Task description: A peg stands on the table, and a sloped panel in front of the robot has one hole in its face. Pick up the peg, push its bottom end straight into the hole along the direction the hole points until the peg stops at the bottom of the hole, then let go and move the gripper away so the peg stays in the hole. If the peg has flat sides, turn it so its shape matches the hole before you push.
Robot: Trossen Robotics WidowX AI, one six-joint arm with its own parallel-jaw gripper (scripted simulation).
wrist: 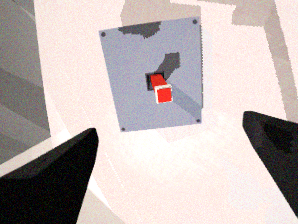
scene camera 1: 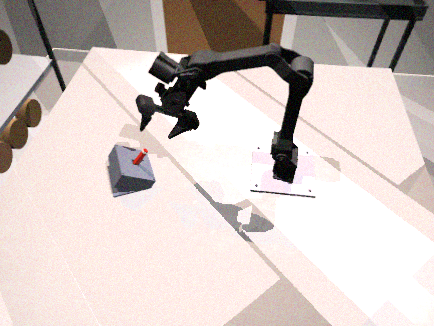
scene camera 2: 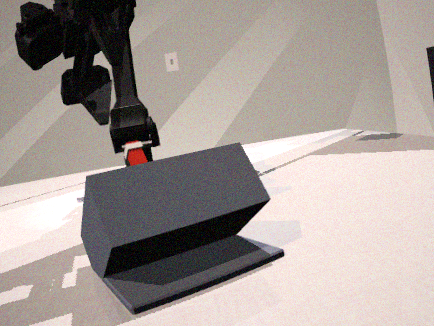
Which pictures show my gripper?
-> The wrist view, scene camera 1 and scene camera 2: all of them.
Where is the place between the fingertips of my gripper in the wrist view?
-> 169, 126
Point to a grey sloped panel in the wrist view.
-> At 173, 46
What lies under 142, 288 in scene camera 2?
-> A thin base plate.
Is my gripper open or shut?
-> Open.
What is my gripper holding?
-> Nothing.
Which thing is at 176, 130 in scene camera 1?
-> My gripper.
